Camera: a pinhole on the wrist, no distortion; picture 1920 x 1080 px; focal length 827.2 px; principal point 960.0 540.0 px. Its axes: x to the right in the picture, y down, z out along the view. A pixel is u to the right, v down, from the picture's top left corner.
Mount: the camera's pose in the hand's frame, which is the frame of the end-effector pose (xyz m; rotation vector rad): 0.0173 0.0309 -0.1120 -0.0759 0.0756 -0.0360
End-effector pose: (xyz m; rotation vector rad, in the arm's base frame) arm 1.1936 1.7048 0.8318 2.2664 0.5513 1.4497
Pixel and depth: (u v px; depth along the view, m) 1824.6 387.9 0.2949
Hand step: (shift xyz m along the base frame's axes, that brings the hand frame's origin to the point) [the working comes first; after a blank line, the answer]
In the camera's frame: 0.3082 -0.0542 0.2949

0.2808 0.1728 0.1928
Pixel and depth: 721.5 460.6 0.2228
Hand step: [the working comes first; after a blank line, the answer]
In the camera's frame: -0.0642 -0.0214 0.2228

0.0977 -0.0533 -0.0530
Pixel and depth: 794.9 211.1 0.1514
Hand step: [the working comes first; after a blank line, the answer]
In the camera's frame: -0.0302 -0.0602 0.1514

0.0384 0.0072 -0.0287
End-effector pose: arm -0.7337 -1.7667 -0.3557 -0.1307 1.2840 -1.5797
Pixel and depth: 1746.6 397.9 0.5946
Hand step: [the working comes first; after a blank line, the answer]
In the camera's frame: 0.5654 -0.1021 0.5946

-0.0266 -0.7625 -0.0813
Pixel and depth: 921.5 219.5 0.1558
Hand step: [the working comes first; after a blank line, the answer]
In the camera's frame: -0.0073 -0.0604 0.1558

0.0105 -0.0485 0.0236
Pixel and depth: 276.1 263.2 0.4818
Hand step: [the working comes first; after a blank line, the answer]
In the camera's frame: -0.3983 -0.1612 0.4818

0.3647 -0.0150 0.4016
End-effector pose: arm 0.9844 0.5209 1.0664 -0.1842 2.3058 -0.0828
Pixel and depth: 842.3 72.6 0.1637
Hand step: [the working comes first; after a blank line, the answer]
In the camera's frame: -0.0233 -0.0925 0.1637

0.0467 -0.0482 -0.0372
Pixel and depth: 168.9 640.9 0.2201
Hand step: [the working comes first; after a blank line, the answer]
In the camera's frame: -0.2105 0.0268 0.2201

0.1965 0.1088 0.0362
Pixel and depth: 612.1 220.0 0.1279
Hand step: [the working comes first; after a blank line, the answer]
In the camera's frame: -0.0538 -0.0495 0.1279

0.0364 -0.0023 0.0058
